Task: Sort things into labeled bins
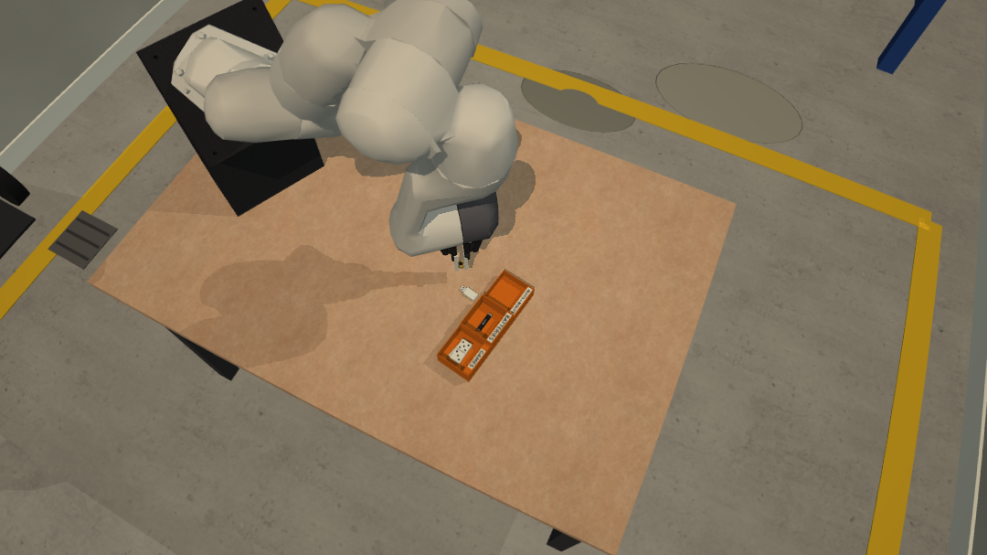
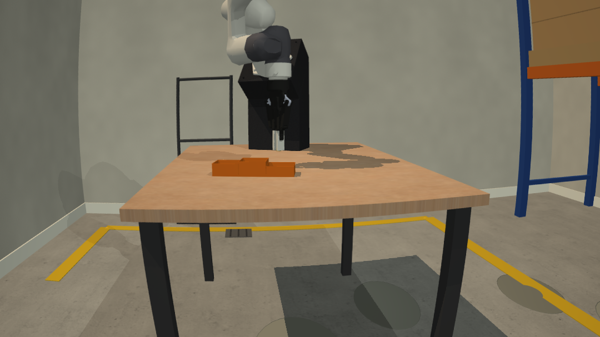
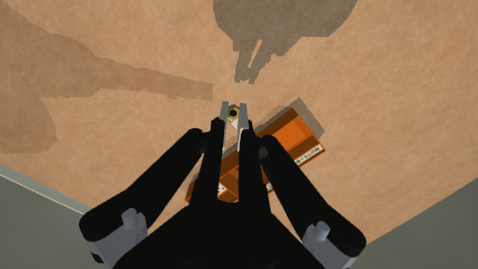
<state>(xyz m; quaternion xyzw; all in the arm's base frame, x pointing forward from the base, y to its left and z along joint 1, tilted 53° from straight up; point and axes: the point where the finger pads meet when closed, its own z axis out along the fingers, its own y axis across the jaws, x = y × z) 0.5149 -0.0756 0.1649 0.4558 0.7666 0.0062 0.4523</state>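
My gripper is now 30 mm above the brass nut. From my hand the other things lie so: black battery: 70 mm ahead, 110 mm to the right, 80 mm below; white USB stick: 20 mm ahead, 40 mm to the right, 90 mm below.
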